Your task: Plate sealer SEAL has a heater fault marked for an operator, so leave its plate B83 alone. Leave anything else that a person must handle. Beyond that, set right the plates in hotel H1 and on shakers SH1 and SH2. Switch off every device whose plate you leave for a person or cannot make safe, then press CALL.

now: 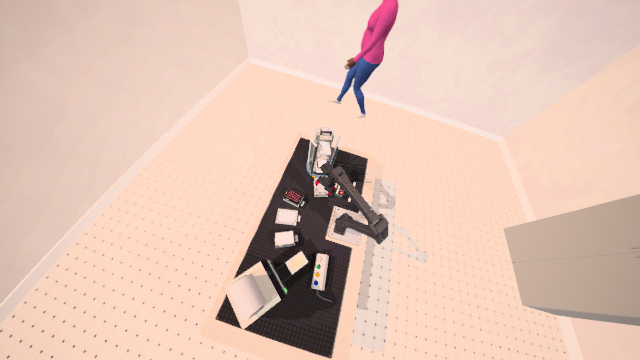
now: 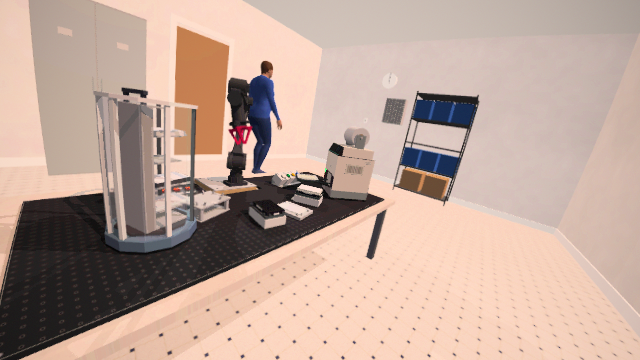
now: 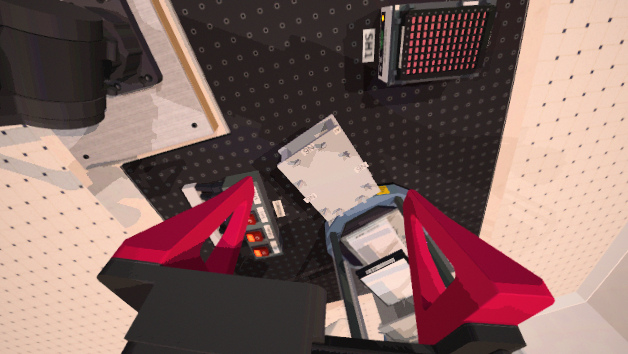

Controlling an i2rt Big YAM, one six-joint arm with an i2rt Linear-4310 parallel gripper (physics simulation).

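Places are measured from the arm's base along level axes (x ahead, y left, z up), in millimetres.
Where they show: gripper, fingertip midpoint: (image 1: pixel 321 190) (image 2: pixel 241 144) (image 3: pixel 328 190); arm's base at its link origin: (image 1: pixel 340 226) (image 2: pixel 235 183) (image 3: pixel 116 45).
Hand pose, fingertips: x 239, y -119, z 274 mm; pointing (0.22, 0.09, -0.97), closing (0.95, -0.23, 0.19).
Note:
Things, the pixels of their top centre, and the offset from my fingertips.
- marked N6 at its top centre: (image 3: pixel 334 185) (image 2: pixel 205 195) (image 1: pixel 321 184) 18 mm ahead, 156 mm right, 215 mm down
- Hotel H1 at its top centre: (image 2: pixel 149 91) (image 1: pixel 327 135) 99 mm ahead, 358 mm right, 157 mm up
- dark plate with red wells, top centre: (image 3: pixel 446 44) (image 2: pixel 268 205) (image 1: pixel 293 195) 204 mm ahead, 27 mm left, 221 mm down
- sealer at its top centre: (image 1: pixel 246 295) (image 2: pixel 356 127) 146 mm ahead, 692 mm left, 165 mm up
- pale plate at its top centre: (image 2: pixel 307 175) (image 1: pixel 296 262) 7 mm back, 479 mm left, 185 mm down
- button box at its top centre: (image 2: pixel 288 171) (image 1: pixel 321 271) 184 mm back, 477 mm left, 207 mm down
My gripper (image 1: pixel 323 188) (image 2: pixel 240 135) (image 3: pixel 328 190) is open and empty, above the white stand marked N6 (image 3: pixel 340 175) (image 2: pixel 210 206). Hotel H1 (image 1: pixel 324 150) (image 2: pixel 135 170) (image 3: pixel 334 231) stands beside that stand, with plates (image 3: pixel 377 242) (image 3: pixel 392 282) inside. Shaker SH1 (image 3: pixel 387 45) (image 2: pixel 267 219) bears a dark plate with red wells (image 3: pixel 442 42) (image 1: pixel 294 196). Another device (image 1: pixel 285 239) (image 2: pixel 308 195), its label unreadable, has a white top. The sealer (image 1: pixel 252 295) (image 2: pixel 350 170) has a pale plate (image 1: pixel 297 262) before it. Orange-red switches (image 3: pixel 255 237) are partly hidden by my left finger. The button box (image 1: pixel 320 271) (image 2: pixel 285 179) has coloured buttons.
A low white stand (image 1: pixel 287 216) (image 2: pixel 296 210) lies between SH1 and the white-topped device. A person in pink (image 1: pixel 380 35) stands beyond the hotel end. A person in blue (image 2: pixel 262 100) shows behind the arm. The arm's base plate (image 3: pixel 145 120) is near the switch box.

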